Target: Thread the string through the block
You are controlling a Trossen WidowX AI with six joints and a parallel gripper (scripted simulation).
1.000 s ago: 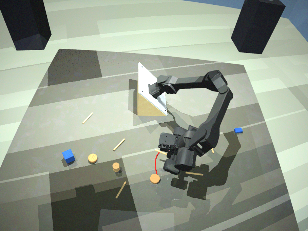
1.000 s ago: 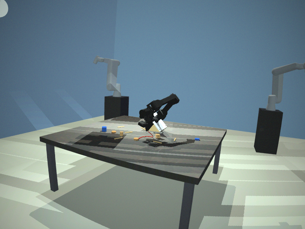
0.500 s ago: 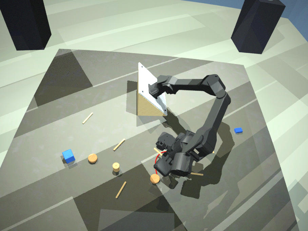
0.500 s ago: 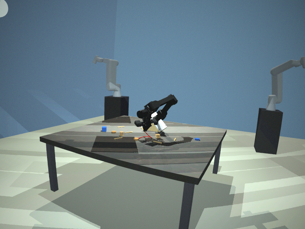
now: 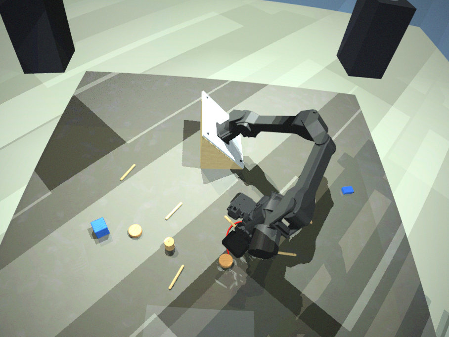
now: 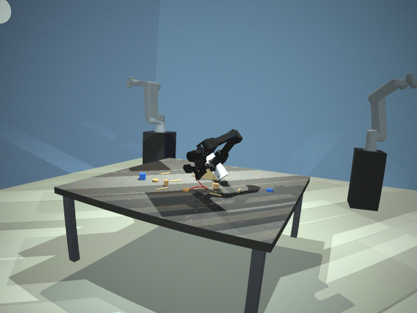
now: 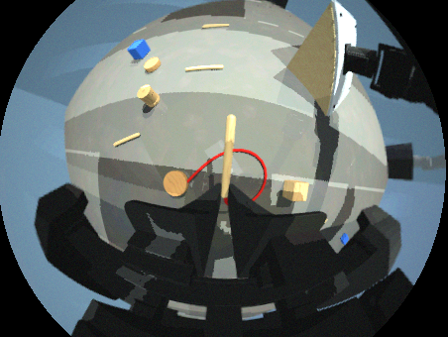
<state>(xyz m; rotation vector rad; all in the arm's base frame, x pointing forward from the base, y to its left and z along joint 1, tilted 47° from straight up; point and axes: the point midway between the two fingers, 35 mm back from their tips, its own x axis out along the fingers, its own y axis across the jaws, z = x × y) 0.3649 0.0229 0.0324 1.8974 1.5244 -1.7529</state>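
The wooden stick lies 5 cm ahead of my gripper tip, 15 cm to the left of it and 5 cm below it. The rest, counted from my gripper tip: blue cube (4 cm behind, 41 cm to the right, 4 cm below); then wooden block (8 cm behind, 9 cm to the left, 4 cm below); then short wooden cylinder (1 cm ahead, 20 cm to the right, 4 cm below).
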